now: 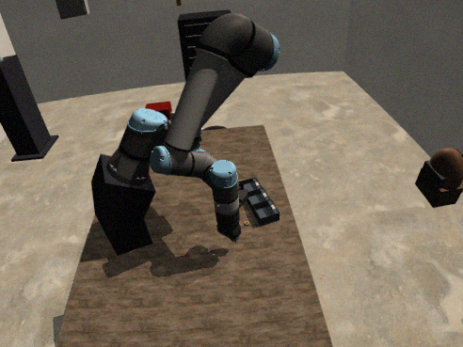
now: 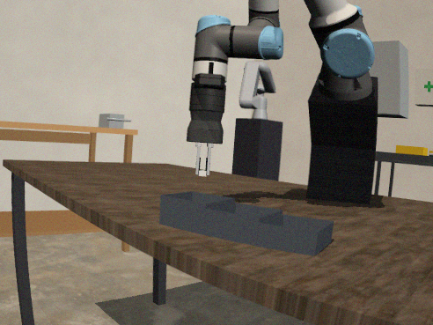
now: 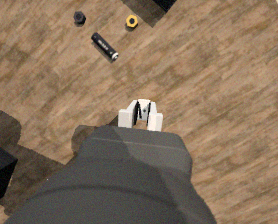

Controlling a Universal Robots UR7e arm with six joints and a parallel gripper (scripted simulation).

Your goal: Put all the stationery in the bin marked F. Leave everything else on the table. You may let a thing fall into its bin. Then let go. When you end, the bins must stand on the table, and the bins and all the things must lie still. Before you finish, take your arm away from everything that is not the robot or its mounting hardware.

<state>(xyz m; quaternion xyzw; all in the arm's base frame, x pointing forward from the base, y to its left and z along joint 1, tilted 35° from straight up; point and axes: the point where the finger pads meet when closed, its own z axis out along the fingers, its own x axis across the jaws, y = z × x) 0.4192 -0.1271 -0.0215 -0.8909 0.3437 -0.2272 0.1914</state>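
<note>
Right now the yellow ring is 12 cm to the left of my hand, 8 cm below it and 5 cm ahead of it. From my hand the other things lie so: white block: 1 cm below; black ring: 17 cm to the left, 8 cm below, 1 cm behind; dark piece: 11 cm to the left, 7 cm below, 1 cm behind.
</note>
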